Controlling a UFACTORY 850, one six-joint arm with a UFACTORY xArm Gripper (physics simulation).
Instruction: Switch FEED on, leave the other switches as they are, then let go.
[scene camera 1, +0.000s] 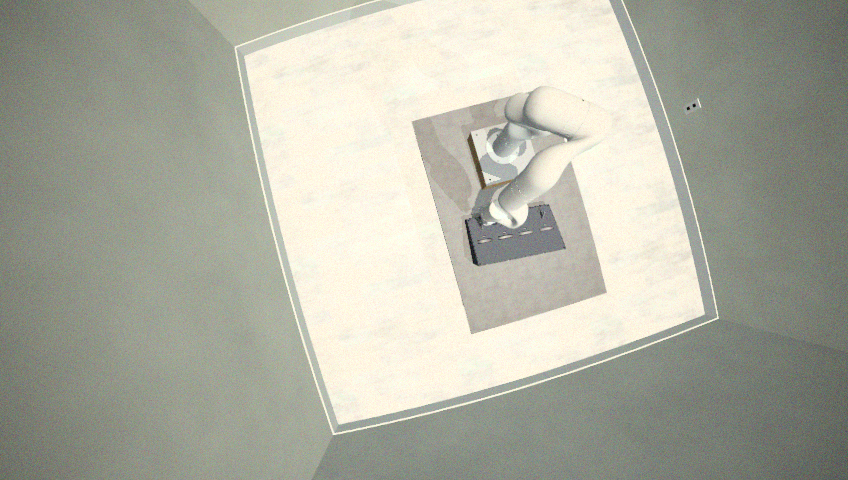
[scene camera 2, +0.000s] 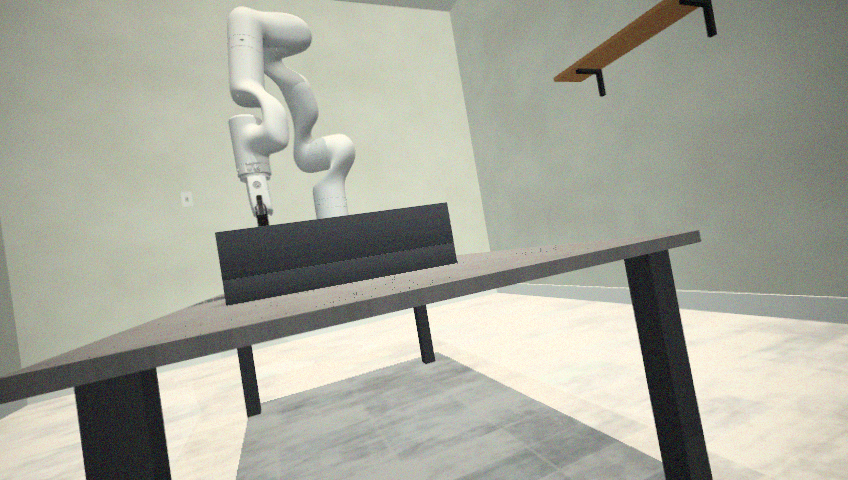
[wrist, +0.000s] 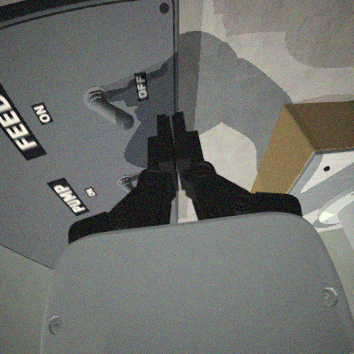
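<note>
The dark switch panel (scene camera 1: 517, 252) (scene camera 2: 333, 237) (wrist: 75, 65) stands on the table; scene camera 2 sees its back. In the wrist view the FEED label (wrist: 22, 127) lies at the left, with its ON label (wrist: 42, 114) beside it and its OFF label (wrist: 142, 86) near the panel's edge. The grey FEED lever (wrist: 111, 109) slants from its base toward the OFF side. The PUMP lever (wrist: 126, 182) is partly hidden behind a finger. My gripper (scene camera 1: 480, 218) (scene camera 2: 262, 222) (wrist: 172, 130) is shut and empty, to the right of the FEED lever's tip in the wrist view, with a gap between them.
The wooden-sided base block (scene camera 1: 477, 160) (wrist: 272, 160) carries the arm beside the panel. Another switch lever (scene camera 1: 542, 212) stands at the panel's far right. The table (scene camera 1: 535, 297) (scene camera 2: 357, 303) bears both. A wall shelf (scene camera 2: 630, 38) hangs at the upper right.
</note>
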